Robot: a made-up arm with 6 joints. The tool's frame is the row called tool.
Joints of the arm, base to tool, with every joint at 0 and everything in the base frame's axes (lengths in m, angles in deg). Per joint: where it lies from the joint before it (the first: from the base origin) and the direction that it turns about. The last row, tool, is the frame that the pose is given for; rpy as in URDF.
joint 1: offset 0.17 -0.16 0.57 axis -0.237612 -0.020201 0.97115
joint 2: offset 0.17 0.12 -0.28 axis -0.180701 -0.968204 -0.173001
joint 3: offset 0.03 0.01 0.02 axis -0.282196 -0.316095 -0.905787
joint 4: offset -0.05 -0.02 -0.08 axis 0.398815 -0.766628 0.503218
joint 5: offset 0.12 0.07 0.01 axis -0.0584 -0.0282 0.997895
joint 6: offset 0.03 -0.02 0 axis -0.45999 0.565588 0.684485
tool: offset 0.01 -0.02 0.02 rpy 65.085 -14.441 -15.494
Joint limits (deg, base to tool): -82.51..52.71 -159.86..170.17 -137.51..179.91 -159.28..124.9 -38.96..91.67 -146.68..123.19
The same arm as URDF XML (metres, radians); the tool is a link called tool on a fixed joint. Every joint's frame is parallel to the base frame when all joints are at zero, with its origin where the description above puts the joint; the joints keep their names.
<robot name="arm">
  <joint name="joint 1" type="revolute">
    <parent link="base"/>
    <child link="link1"/>
    <origin xyz="0.17 -0.16 0.57"/>
    <axis xyz="-0.237589 -0.020199 0.971156"/>
    <limit lower="-1.4401" upper="0.92"/>
  </joint>
  <joint name="joint 2" type="revolute">
    <parent link="link1"/>
    <child link="link2"/>
    <origin xyz="0.17 0.12 -0.28"/>
    <axis xyz="-0.180701 -0.968204 -0.173001"/>
    <limit lower="-2.7901" upper="2.97"/>
  </joint>
  <joint name="joint 3" type="revolute">
    <parent link="link2"/>
    <child link="link3"/>
    <origin xyz="0.03 0.01 0.02"/>
    <axis xyz="-0.282196 -0.316095 -0.905787"/>
    <limit lower="-2.4" upper="3.14"/>
  </joint>
  <joint name="joint 4" type="revolute">
    <parent link="link3"/>
    <child link="link4"/>
    <origin xyz="-0.05 -0.02 -0.08"/>
    <axis xyz="0.398815 -0.766628 0.503218"/>
    <limit lower="-2.78" upper="2.1799"/>
  </joint>
  <joint name="joint 5" type="revolute">
    <parent link="link4"/>
    <child link="link5"/>
    <origin xyz="0.12 0.07 0.01"/>
    <axis xyz="-0.0584 -0.0282 0.997895"/>
    <limit lower="-0.68" upper="1.5999"/>
  </joint>
  <joint name="joint 6" type="revolute">
    <parent link="link5"/>
    <child link="link6"/>
    <origin xyz="0.03 -0.02 0"/>
    <axis xyz="-0.45999 0.565588 0.684485"/>
    <limit lower="-2.56" upper="2.1501"/>
  </joint>
  <joint name="tool_fixed" type="fixed">
    <parent link="link6"/>
    <child link="tool"/>
    <origin xyz="0.01 -0.02 0.02" rpy="1.1359 -0.252 -0.2704"/>
  </joint>
  <link name="base"/>
  <link name="link1"/>
  <link name="link2"/>
  <link name="link3"/>
  <link name="link4"/>
  <link name="link5"/>
  <link name="link6"/>
  <link name="tool"/>
</robot>

